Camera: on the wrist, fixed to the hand. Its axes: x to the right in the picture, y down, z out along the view.
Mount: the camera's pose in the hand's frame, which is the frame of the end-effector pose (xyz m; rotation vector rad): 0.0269 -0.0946 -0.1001 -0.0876 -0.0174 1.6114
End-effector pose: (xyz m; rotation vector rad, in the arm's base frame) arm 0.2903 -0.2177 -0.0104 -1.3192 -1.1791 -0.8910
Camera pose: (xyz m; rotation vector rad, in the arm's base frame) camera 0.2175 -0.3216 0.0495 -1.7638 0.1554 0.2753
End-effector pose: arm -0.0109 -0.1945 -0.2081 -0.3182 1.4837 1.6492
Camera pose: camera 0.0073 -0.2817 -0.3165 -0.9325 -1.3447 -2.2542
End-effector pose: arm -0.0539 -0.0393 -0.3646 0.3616 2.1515 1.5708
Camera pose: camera -0.1223 -0.1399 -0.4345 -1.7715 -1.1495 -1.5989
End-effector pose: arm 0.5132 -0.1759 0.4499 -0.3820 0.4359 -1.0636
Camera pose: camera 0.4019 -0.2503 0.4077 -0.0258 0.5836 0.5264
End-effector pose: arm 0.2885 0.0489 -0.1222 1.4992 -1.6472 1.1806
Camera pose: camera 0.3638 0.1312 -0.0370 0.1942 2.5485 -1.4838
